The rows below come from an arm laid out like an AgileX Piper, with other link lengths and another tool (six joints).
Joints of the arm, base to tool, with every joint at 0 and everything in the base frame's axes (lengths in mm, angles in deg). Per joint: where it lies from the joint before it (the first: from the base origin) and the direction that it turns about. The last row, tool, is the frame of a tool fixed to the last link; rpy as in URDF.
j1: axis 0 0 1 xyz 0.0 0.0 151.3
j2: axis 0 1 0 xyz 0.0 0.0 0.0
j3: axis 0 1 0 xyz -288.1 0.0 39.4
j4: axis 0.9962 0 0.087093 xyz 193.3 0.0 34.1
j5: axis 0 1 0 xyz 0.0 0.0 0.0
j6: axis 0.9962 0 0.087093 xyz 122.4 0.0 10.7
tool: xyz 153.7 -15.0 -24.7 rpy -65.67 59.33 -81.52
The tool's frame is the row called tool.
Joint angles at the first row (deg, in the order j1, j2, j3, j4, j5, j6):
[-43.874, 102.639, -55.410, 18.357, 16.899, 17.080]
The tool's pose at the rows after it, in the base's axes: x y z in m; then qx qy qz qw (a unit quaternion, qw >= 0):
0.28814, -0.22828, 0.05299, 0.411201, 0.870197, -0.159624, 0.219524
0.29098, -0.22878, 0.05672, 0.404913, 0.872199, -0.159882, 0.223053
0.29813, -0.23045, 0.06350, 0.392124, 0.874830, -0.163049, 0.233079
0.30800, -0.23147, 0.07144, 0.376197, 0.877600, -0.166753, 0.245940
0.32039, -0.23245, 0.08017, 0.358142, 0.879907, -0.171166, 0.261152
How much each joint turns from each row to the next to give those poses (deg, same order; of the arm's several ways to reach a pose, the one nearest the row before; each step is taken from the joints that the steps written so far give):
[0.001, 0.025, -0.275, 0.066, 0.582, -0.173]
[0.133, -0.158, -0.883, 0.027, 0.794, -0.562]
[0.550, -0.180, -1.433, -0.016, 0.609, -0.945]
[0.911, -0.115, -1.668, -0.003, 0.461, -1.006]
[1.166, 0.077, -1.966, -0.032, 0.275, -1.012]

